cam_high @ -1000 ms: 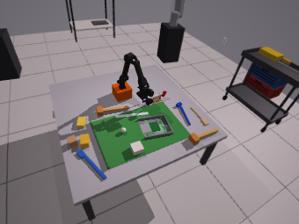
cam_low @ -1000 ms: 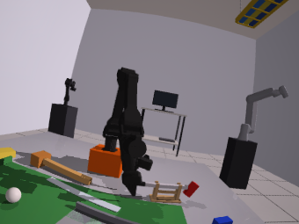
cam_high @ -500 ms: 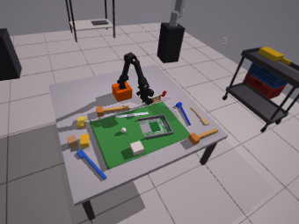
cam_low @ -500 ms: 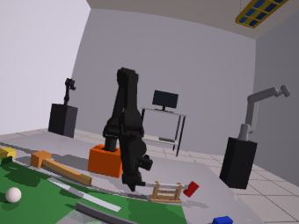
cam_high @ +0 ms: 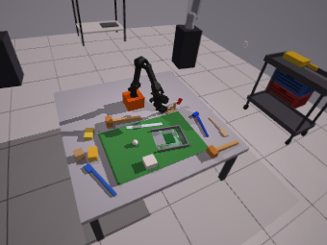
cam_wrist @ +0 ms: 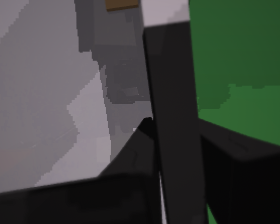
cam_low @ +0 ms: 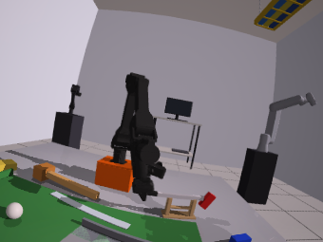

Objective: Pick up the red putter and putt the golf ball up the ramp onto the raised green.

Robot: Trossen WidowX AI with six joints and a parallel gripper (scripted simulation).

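My gripper tip is 110 mm to the right of the red-headed putter, 30 mm below it and 30 mm past it. Also, from my gripper tip: blue putter 310 mm to the left, 210 mm ahead, 40 mm below; then green mat 280 mm ahead, 150 mm to the right, 50 mm below; then wooden stand 130 mm to the left, 30 mm behind, 20 mm below.
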